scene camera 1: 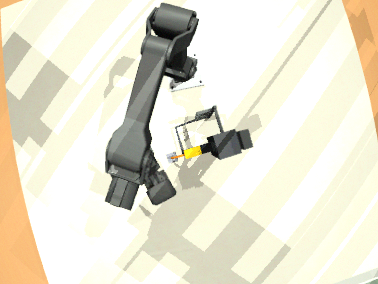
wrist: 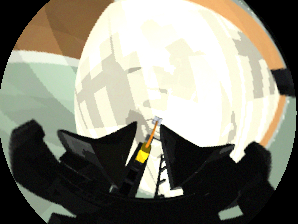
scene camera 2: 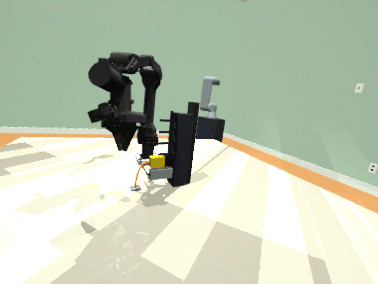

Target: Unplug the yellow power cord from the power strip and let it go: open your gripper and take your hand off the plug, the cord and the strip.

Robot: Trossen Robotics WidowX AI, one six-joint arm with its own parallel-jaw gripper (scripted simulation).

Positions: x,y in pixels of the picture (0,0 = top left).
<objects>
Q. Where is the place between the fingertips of my gripper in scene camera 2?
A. At 122,151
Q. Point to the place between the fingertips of my gripper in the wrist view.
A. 148,125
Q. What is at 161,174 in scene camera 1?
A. My gripper.
</objects>
